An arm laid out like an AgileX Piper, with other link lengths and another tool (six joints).
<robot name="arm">
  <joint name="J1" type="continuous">
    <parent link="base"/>
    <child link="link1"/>
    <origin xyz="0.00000 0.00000 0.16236" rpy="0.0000 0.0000 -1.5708"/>
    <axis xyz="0 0 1"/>
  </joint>
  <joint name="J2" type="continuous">
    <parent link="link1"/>
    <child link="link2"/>
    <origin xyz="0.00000 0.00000 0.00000" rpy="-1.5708 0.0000 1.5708"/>
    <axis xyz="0 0 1"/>
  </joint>
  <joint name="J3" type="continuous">
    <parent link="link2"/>
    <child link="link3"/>
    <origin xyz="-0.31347 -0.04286 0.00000" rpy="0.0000 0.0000 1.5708"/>
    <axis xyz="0 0 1"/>
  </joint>
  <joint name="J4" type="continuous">
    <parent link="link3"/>
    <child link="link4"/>
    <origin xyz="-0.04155 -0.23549 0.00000" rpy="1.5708 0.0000 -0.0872"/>
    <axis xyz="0 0 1"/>
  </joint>
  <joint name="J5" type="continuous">
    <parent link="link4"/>
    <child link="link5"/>
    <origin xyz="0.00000 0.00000 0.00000" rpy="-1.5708 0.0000 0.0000"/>
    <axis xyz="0 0 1"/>
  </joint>
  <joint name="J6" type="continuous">
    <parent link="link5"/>
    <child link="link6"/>
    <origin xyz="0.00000 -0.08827 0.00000" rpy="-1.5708 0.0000 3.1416"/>
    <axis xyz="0 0 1"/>
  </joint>
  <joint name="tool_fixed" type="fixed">
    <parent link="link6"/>
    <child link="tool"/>
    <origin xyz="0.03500 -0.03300 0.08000" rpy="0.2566 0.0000 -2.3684"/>
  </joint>
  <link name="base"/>
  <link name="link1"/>
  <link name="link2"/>
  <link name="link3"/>
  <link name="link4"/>
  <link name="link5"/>
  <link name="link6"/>
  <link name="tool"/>
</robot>
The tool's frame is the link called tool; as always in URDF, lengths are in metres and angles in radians. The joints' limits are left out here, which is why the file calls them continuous.
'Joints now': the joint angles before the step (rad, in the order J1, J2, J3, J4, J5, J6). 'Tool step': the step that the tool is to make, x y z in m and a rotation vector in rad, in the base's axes. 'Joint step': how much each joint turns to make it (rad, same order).
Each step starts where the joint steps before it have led.
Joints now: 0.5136, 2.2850, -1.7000, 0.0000, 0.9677, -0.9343
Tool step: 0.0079, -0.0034, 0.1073, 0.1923, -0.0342, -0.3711
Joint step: -0.0460, -0.2164, 0.0022, 0.1103, 0.0782, 0.2916
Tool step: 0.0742, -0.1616, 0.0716, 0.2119, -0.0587, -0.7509
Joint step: -0.3740, -0.1540, 0.0438, 0.0675, -0.0520, 0.3781
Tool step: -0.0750, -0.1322, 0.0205, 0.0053, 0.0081, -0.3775
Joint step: -0.3022, -0.2972, 0.3370, -0.0264, -0.0430, 0.0808
